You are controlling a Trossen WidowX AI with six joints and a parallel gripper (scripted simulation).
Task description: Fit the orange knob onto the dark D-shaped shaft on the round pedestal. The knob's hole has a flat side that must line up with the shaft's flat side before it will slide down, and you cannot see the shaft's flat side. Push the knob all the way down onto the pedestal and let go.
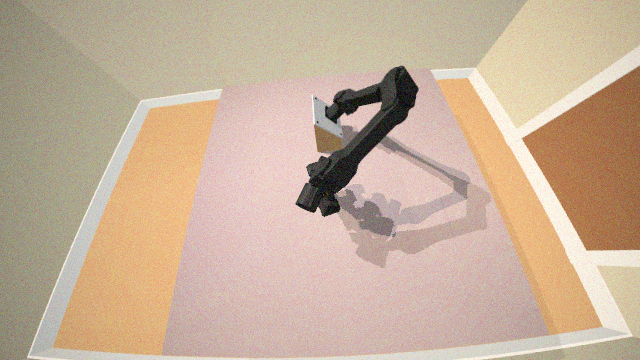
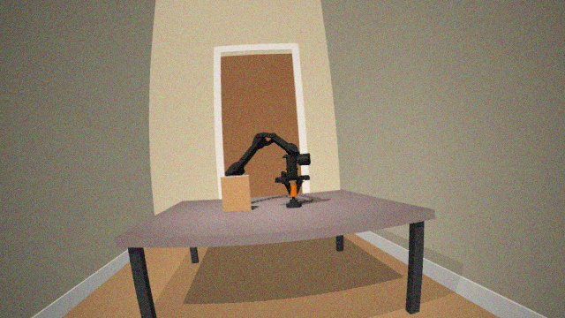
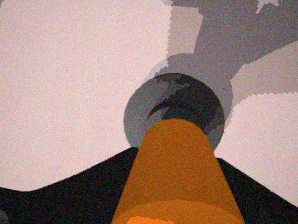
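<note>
Now: gripper tip 4 cm above the dark pedestal. From my gripper tip the other things lie so: orange knob (2 cm above).
</note>
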